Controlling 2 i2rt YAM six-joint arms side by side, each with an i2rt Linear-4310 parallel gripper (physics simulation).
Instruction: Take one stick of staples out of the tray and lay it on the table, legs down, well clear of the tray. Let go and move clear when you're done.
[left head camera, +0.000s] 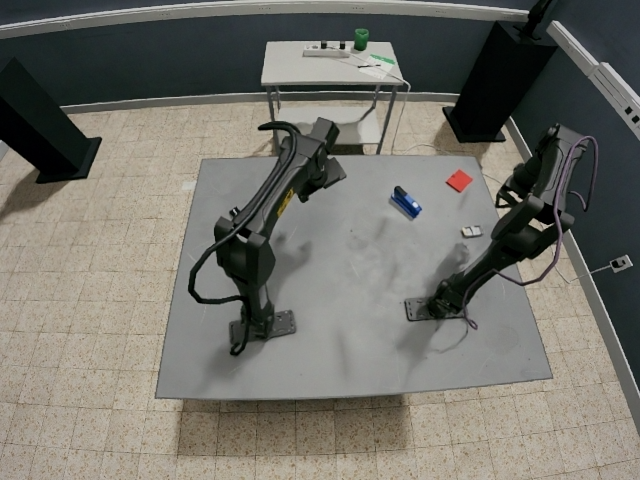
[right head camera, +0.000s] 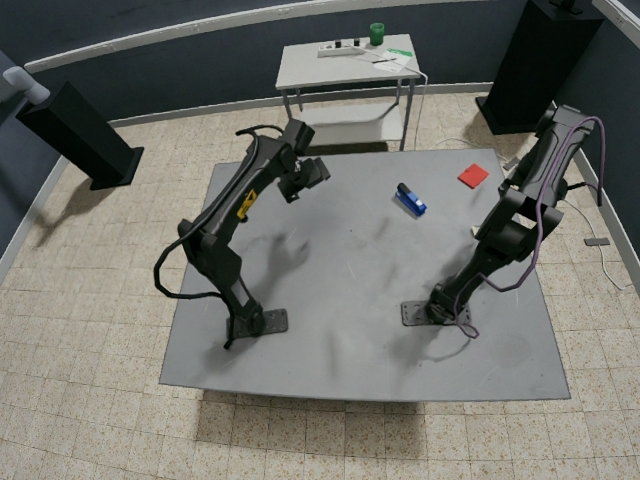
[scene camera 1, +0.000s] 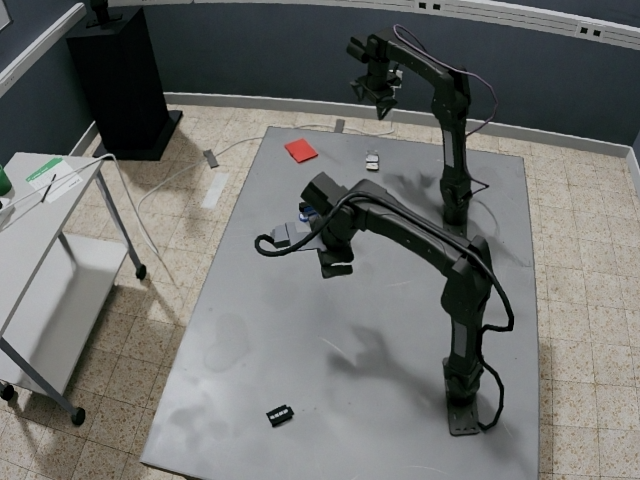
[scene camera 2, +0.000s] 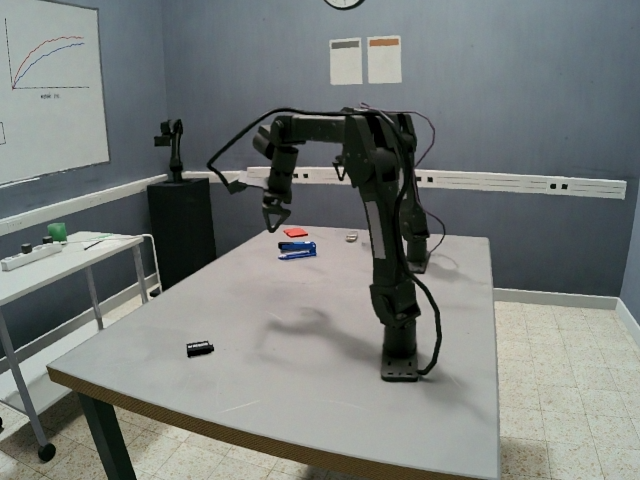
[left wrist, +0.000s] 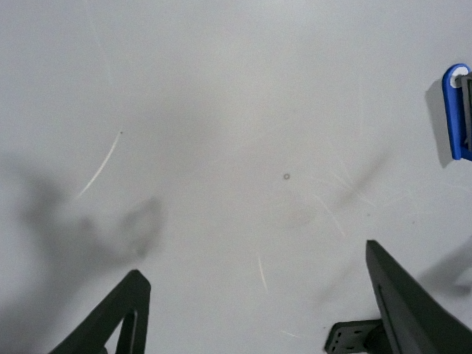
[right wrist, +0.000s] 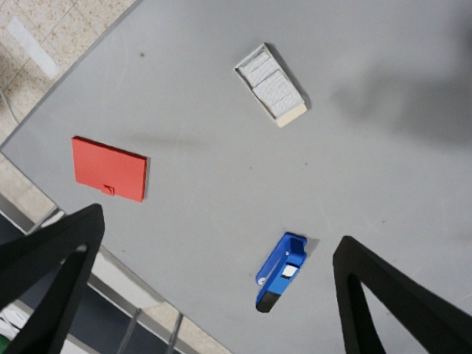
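Seen in the pictures: left gripper, between the fingertips: (left head camera: 322, 187) (right head camera: 312, 187) (scene camera 1: 321, 257) (scene camera 2: 271, 222) (left wrist: 246, 263); right gripper, between the fingertips: (left head camera: 503, 196) (scene camera 1: 370, 110) (scene camera 2: 347, 184) (right wrist: 224, 232); left arm's base, origin of its link: (left head camera: 262, 327) (right head camera: 256, 324) (scene camera 1: 460, 395) (scene camera 2: 399, 353); right arm's base, origin of its link: (left head camera: 436, 307) (right head camera: 435, 312) (scene camera 1: 454, 220) (scene camera 2: 416, 262) (left wrist: 376, 333).
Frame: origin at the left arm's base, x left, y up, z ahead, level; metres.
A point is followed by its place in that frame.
The tray, a small pale open box (left head camera: 471, 231) @[x -0.794, y 0.008, z 0.171 m] (scene camera 1: 372, 161) @[x -0.795, y 0.010, z 0.171 m] (scene camera 2: 351, 236) @[x -0.794, y 0.011, z 0.171 m] (right wrist: 272, 86) @[x -0.797, y 0.013, z 0.169 m], holds silvery-white sticks of staples in two sections. It lies on the table (left head camera: 351, 361) @[x -0.242, y 0.000, z -0.153 m] (scene camera 1: 258, 330) @[x -0.188, y 0.000, z 0.486 m], toward the right in the left head view. In the right head view it is mostly hidden behind the right arm. My right gripper (right wrist: 224, 232) @[x -0.803, y 0.208, z 0.183 m] (scene camera 1: 369, 105) @[x -0.803, y 0.208, z 0.183 m] is open and empty, high above the table; the tray shows ahead of its fingers in the right wrist view. My left gripper (left wrist: 246, 263) @[x -0.255, y 0.208, z 0.324 m] (scene camera 2: 275, 221) @[x -0.255, y 0.208, z 0.324 m] is open and empty, high above the table and away from the tray.
A blue stapler (left head camera: 406, 202) @[x -0.579, y 0.036, z 0.325 m] (right head camera: 410, 199) @[x -0.581, y 0.041, z 0.325 m] (right wrist: 282, 272) @[x -0.607, y 0.046, z 0.312 m] and a flat red case (left head camera: 459, 180) @[x -0.856, y 0.009, z 0.401 m] (right wrist: 109, 169) @[x -0.860, y 0.009, z 0.396 m] lie near the tray. A small black block (scene camera 1: 280, 414) @[x 0.043, y 0.015, z 0.418 m] (scene camera 2: 199, 348) @[x 0.053, y 0.014, z 0.414 m] with white marks lies farther off. A white cart (left head camera: 289, 72) stands beyond the table.
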